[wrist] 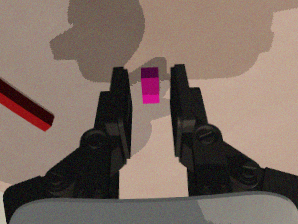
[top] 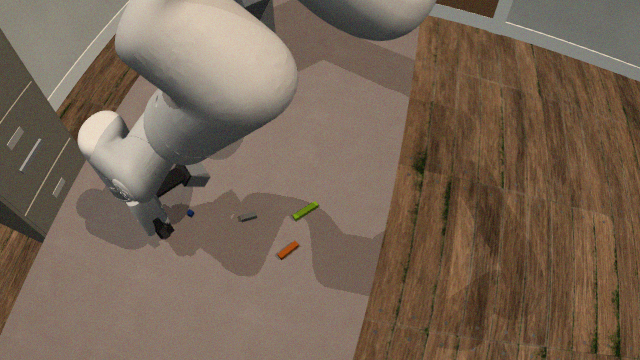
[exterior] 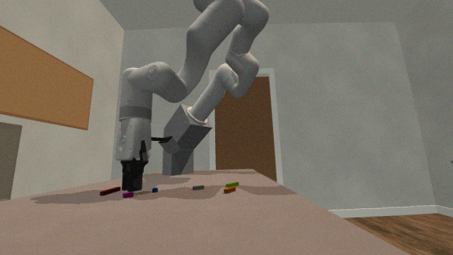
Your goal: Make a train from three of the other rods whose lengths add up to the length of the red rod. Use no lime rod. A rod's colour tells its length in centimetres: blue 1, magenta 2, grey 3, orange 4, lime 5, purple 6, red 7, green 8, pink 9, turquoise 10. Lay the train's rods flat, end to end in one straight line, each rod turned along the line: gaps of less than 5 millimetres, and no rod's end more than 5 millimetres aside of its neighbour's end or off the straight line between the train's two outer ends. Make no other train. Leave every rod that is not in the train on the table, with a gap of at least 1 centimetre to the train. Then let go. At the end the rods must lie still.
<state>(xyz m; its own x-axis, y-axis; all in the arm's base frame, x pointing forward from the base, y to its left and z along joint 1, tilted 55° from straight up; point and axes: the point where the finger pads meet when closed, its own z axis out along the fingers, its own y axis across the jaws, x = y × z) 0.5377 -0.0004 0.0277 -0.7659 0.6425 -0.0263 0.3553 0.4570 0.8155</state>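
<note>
My hand is 3 cm above the magenta rod and 1 cm short of it. Round my hand: grey rod: 13 cm to the left, 10 cm behind, 3 cm below; orange rod: 23 cm to the left, 8 cm behind, 3 cm below; red rod: 9 cm to the right, 3 cm below, 3 cm behind.
</note>
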